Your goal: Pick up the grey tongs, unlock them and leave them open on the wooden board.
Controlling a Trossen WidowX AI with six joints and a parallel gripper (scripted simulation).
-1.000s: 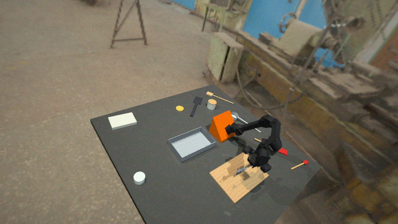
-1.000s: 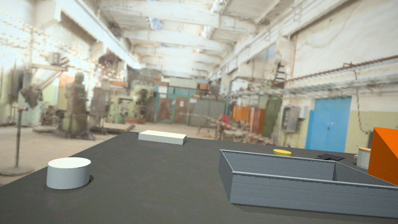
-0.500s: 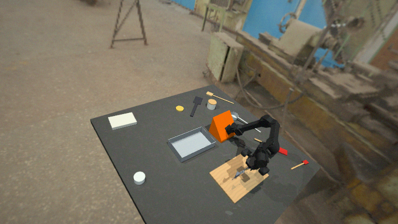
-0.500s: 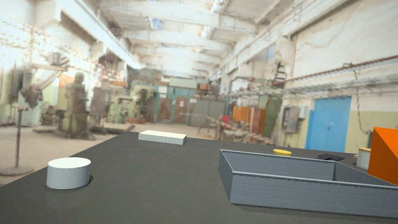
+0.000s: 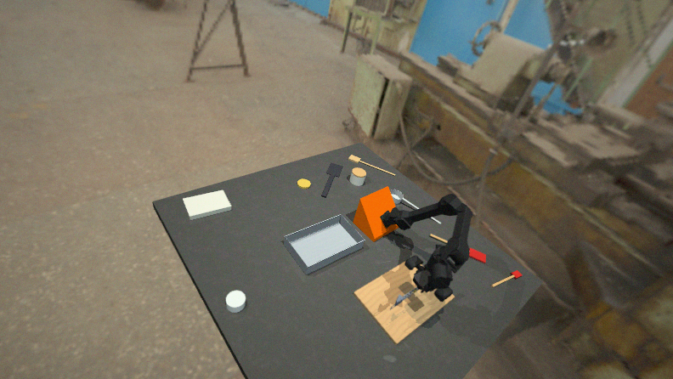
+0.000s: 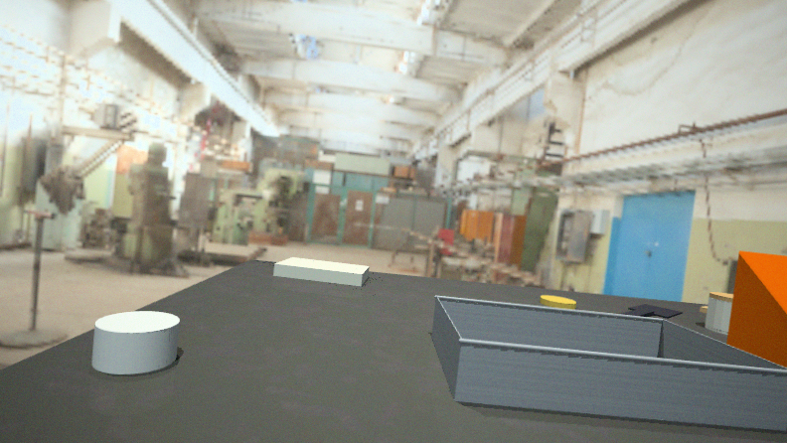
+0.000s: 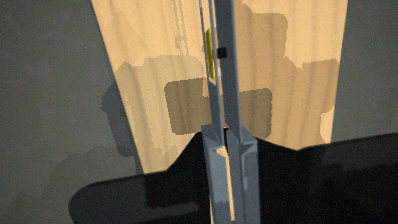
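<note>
Now: gripper tip 1 cm past the wooden board, 4 cm to the left of it and 8 cm above it. Also, from my gripper tip: grey roasting tin (7 cm ahead, 43 cm to the right, 6 cm below); red-headed tool (48 cm behind, 25 cm to the left, 9 cm below); white puck (51 cm ahead, 44 cm to the right, 7 cm below).
</note>
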